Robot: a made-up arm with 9 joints. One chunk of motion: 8 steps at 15 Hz.
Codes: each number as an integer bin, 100 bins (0 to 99) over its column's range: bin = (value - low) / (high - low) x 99, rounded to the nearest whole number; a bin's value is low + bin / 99 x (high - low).
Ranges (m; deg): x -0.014..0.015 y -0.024..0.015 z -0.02..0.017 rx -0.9..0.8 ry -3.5..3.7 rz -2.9..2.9
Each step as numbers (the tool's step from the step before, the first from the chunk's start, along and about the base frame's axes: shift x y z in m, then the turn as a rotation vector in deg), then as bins.
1 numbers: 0.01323 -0.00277 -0.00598 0.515 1.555 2.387
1 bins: 93 54 38 82 70 90
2 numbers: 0.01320 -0.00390 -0.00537 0.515 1.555 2.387
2 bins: 93 51 39 82 70 90
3 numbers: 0.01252 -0.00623 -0.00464 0.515 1.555 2.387
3 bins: 91 45 41 82 70 90
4 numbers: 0.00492 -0.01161 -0.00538 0.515 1.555 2.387
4 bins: 65 31 39 82 70 90
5 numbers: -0.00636 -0.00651 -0.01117 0.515 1.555 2.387
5 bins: 26 44 24 82 70 90
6 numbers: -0.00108 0.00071 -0.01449 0.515 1.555 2.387
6 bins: 44 63 15 82 70 90
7 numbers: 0.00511 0.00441 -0.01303 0.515 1.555 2.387
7 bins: 65 72 19 82 70 90
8 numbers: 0.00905 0.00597 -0.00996 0.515 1.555 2.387
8 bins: 79 76 27 82 70 90
